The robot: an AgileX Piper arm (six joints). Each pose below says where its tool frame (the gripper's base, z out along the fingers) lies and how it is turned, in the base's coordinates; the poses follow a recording.
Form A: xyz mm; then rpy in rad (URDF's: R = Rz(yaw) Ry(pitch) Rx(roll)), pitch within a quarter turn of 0, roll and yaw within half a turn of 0.
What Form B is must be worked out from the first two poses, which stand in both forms.
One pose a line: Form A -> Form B
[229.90, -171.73, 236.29, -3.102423, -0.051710, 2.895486] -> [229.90, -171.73, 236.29, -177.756, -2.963, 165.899]
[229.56, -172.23, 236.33, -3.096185, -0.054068, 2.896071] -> [229.56, -172.23, 236.33, -177.398, -3.098, 165.933]
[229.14, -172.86, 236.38, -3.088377, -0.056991, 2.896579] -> [229.14, -172.86, 236.38, -176.951, -3.265, 165.962]
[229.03, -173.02, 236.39, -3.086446, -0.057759, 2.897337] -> [229.03, -173.02, 236.39, -176.840, -3.309, 166.005]
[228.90, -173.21, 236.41, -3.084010, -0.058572, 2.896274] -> [228.90, -173.21, 236.41, -176.701, -3.356, 165.944]
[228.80, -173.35, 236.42, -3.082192, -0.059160, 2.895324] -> [228.80, -173.35, 236.42, -176.597, -3.390, 165.890]
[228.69, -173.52, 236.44, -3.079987, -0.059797, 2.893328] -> [228.69, -173.52, 236.44, -176.470, -3.426, 165.775]
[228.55, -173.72, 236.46, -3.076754, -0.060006, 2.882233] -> [228.55, -173.72, 236.46, -176.285, -3.438, 165.140]
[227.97, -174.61, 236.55, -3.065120, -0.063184, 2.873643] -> [227.97, -174.61, 236.55, -175.618, -3.620, 164.648]
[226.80, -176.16, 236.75, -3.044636, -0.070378, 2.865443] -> [226.80, -176.16, 236.75, -174.445, -4.032, 164.178]
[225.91, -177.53, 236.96, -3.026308, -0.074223, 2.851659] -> [225.91, -177.53, 236.96, -173.395, -4.253, 163.388]
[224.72, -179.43, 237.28, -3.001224, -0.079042, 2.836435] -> [224.72, -179.43, 237.28, -171.957, -4.529, 162.516]
